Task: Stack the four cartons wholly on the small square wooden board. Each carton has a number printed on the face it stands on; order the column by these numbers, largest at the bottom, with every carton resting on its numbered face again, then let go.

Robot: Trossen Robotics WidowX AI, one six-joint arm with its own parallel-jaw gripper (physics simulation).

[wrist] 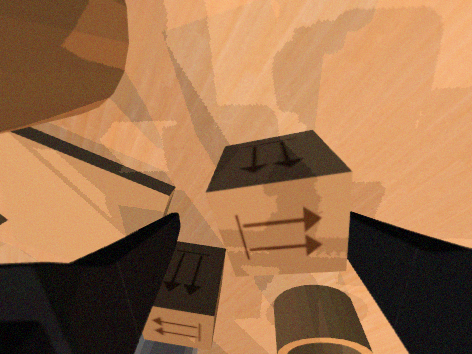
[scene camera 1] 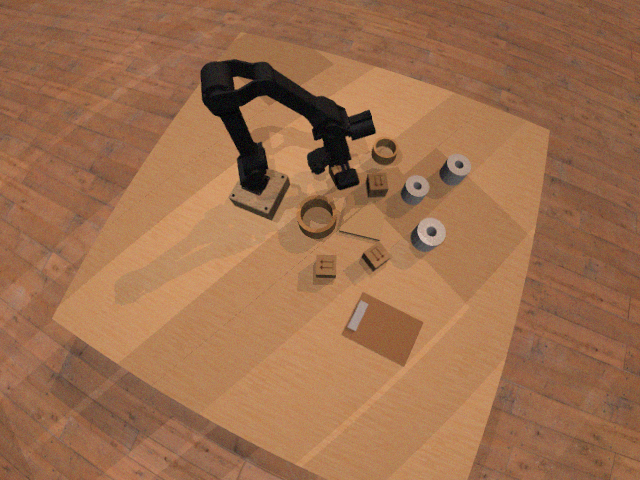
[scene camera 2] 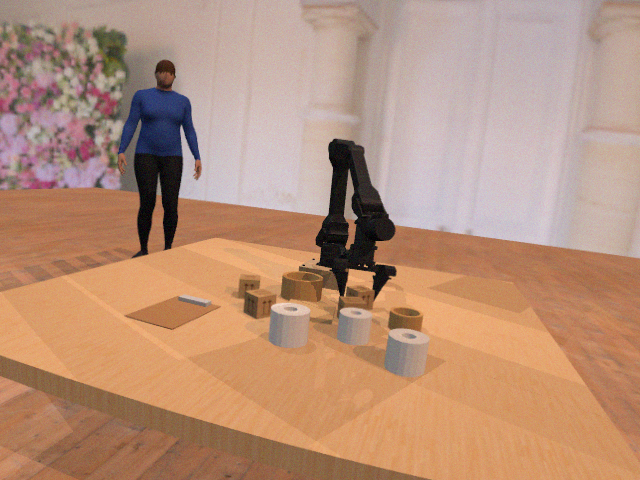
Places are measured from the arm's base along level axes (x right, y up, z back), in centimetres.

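Pixels of known places: gripper, fingertip midpoint: (wrist: pixel 253 216); arm's base, link origin: (scene camera 1: pixel 255 182).
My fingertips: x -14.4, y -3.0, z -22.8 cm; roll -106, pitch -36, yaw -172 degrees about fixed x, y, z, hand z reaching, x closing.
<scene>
Ahead of a thing's pixels: the offset from my fingertips to its middle.
My gripper (scene camera 1: pixel 331 170) (scene camera 2: pixel 359 295) (wrist: pixel 253 216) is open, its fingers pointing down on either side of a carton {dy +0.0, dx -0.3, dz +1.8 cm} (scene camera 2: pixel 360 294) (wrist: pixel 285 225) near the arm base, with nothing held. A second carton {dy +0.0, dx -0.5, dz -10.0 cm} (scene camera 1: pixel 377 184) (scene camera 2: pixel 353 303) (wrist: pixel 195 285) stands close by, partly behind the left finger in the wrist view. A third carton {dy +0.0, dx +20.2, dz -17.6 cm} (scene camera 1: pixel 375 257) (scene camera 2: pixel 260 302) and a fourth carton {dy +0.0, dx +28.3, dz -6.1 cm} (scene camera 1: pixel 325 266) (scene camera 2: pixel 249 285) stand apart on the other side of the board. The thin square board {dy -2.1, dx +9.8, dz -10.1 cm} (scene camera 1: pixel 361 222) (wrist: pixel 75 200) lies flat with no carton on it. The cartons' numbered undersides are hidden.
A large ring {dy +0.3, dx +16.2, dz +2.2 cm} (scene camera 1: pixel 316 232) (scene camera 2: pixel 299 290) (wrist: pixel 50 65) stands beside the board, and a small ring {dy -0.6, dx -13.6, dz -8.1 cm} (scene camera 1: pixel 383 159) (scene camera 2: pixel 404 322) (wrist: pixel 320 315) near the second carton. Three white rolls {dy +0.6, dx -15.6, dz -30.8 cm} (scene camera 1: pixel 454 173) {dy +0.3, dx -3.5, dz -21.1 cm} (scene camera 1: pixel 414 193) {dy +0.7, dx +8.7, dz -28.9 cm} (scene camera 1: pixel 426 240) stand beyond the board. A brown clipboard {dy -2.1, dx +37.4, dz -27.0 cm} (scene camera 1: pixel 387 330) (scene camera 2: pixel 173 312) lies flat.
</scene>
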